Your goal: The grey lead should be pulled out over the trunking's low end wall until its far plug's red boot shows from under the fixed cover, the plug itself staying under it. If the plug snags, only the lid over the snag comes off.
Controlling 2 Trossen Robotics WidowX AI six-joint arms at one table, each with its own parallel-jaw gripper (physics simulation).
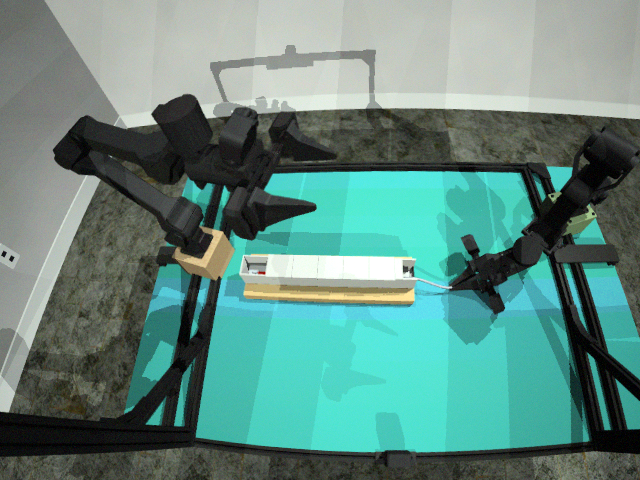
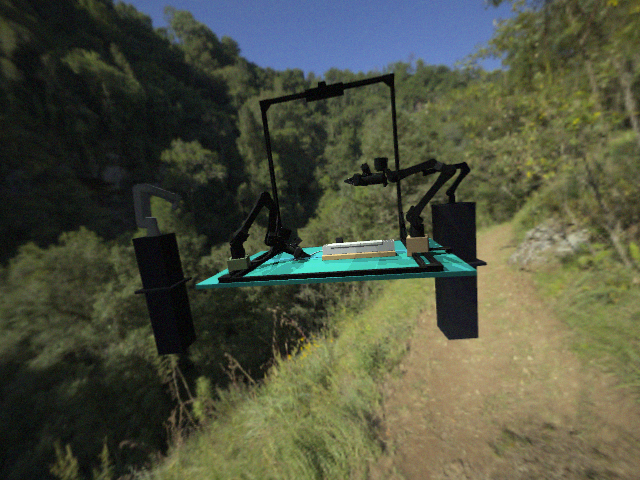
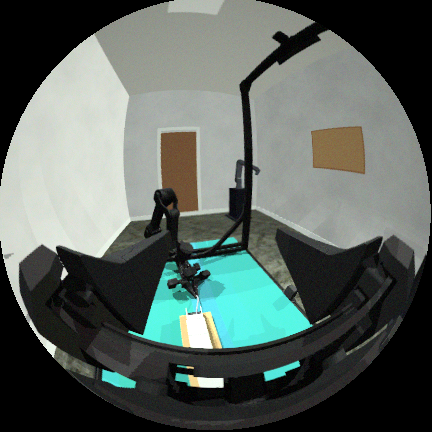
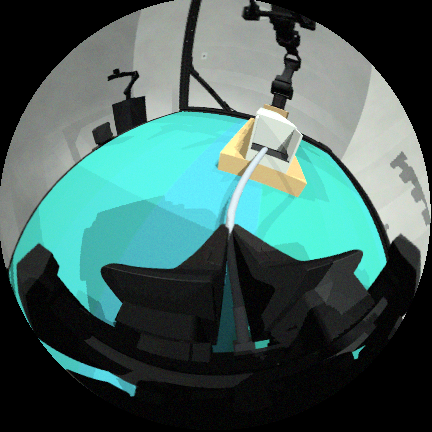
My left gripper is open, holding nothing. Also in view: my right gripper, a grey lead and a trunking.
My left gripper shows as well in image 3. My right gripper is seen too in image 3 and in image 4.
